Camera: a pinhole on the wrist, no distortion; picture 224 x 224 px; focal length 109.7 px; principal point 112.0 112.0 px. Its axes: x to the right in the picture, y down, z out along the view. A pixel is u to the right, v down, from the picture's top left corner.
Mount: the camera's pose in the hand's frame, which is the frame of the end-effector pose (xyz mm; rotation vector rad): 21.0 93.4 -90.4 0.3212 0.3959 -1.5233
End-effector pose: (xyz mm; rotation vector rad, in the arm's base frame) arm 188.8 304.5 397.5 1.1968 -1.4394 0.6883
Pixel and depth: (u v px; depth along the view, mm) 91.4 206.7 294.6
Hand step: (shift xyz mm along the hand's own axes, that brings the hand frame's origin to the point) 289.4 19.8 187.2
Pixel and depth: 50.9 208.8 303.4
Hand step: 302.5 118.2 244.9
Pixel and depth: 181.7 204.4 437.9
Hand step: 412.9 -339.5 163.1
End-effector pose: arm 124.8 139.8 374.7 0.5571 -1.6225 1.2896
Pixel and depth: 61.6 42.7 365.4
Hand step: -192.3 76.2 320.9
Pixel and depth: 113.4 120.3 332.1
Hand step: 62.7 -56.5 204.1
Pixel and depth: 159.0 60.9 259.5
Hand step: -86.1 -124.3 97.9
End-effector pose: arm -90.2 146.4 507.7 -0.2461 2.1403 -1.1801
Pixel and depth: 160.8 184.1 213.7
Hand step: 172.5 -82.4 53.0
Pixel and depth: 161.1 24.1 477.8
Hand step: -336.2 -320.0 259.1
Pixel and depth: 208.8 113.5 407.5
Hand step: 49.0 -408.9 115.2
